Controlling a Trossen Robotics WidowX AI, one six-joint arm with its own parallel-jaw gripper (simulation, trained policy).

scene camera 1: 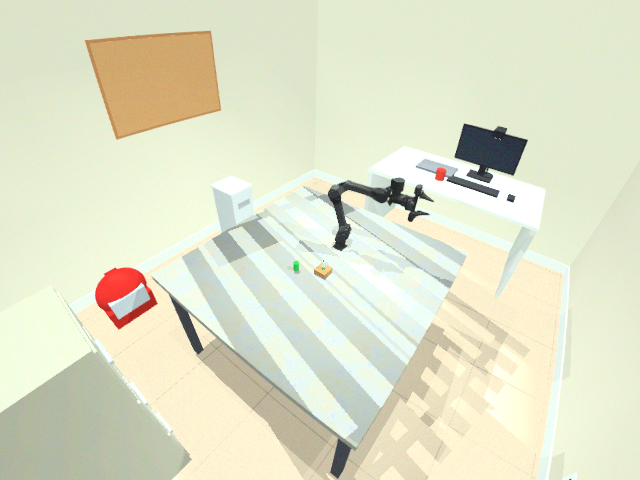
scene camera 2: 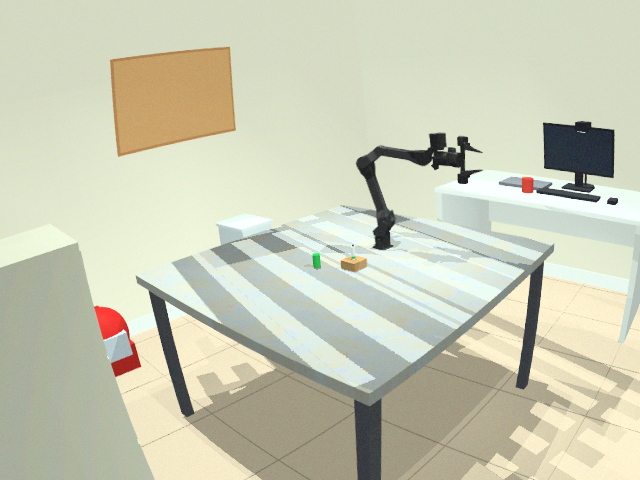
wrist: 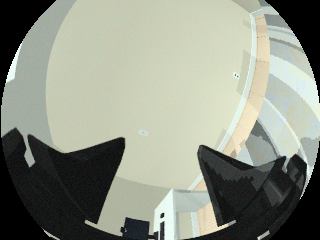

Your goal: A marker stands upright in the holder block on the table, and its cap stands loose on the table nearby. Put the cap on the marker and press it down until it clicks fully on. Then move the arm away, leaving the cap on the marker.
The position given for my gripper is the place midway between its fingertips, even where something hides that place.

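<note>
My gripper [scene camera 2: 482,161] [wrist: 162,147] in sight.
</note>
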